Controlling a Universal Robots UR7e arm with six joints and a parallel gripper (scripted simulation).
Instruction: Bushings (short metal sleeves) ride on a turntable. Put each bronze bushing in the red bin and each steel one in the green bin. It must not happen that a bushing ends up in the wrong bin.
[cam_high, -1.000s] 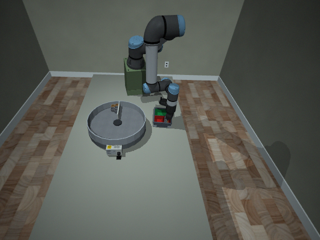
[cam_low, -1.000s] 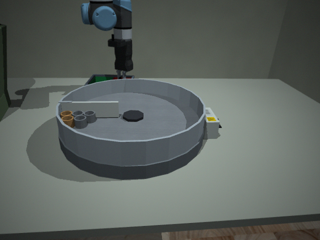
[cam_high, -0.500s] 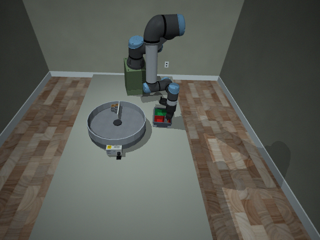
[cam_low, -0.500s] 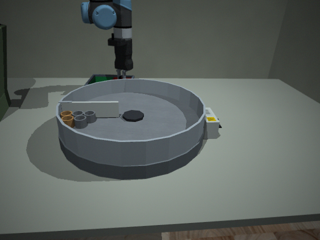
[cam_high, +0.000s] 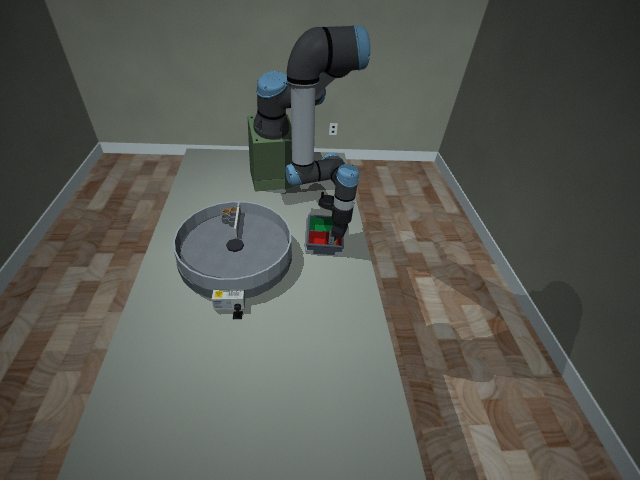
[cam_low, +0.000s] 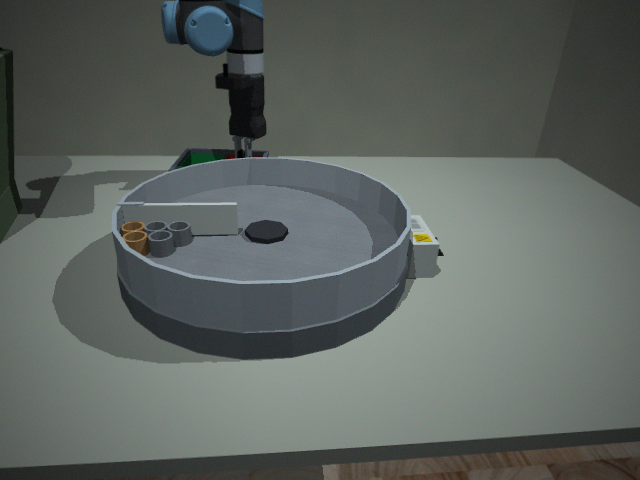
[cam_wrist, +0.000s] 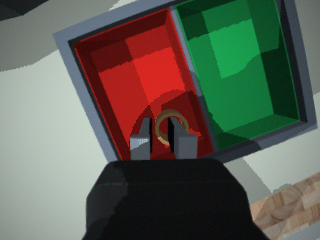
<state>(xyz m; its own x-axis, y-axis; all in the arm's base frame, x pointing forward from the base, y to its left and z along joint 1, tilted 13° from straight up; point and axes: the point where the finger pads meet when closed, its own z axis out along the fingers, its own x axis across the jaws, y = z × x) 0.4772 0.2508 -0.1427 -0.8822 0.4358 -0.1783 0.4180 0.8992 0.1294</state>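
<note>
My gripper is now 5 cm past the bin, 2 cm to the left of it and 2 cm above it. The rest, counted from my hand: turntable 38 cm to the right, 5 cm ahead, 1 cm above.
</note>
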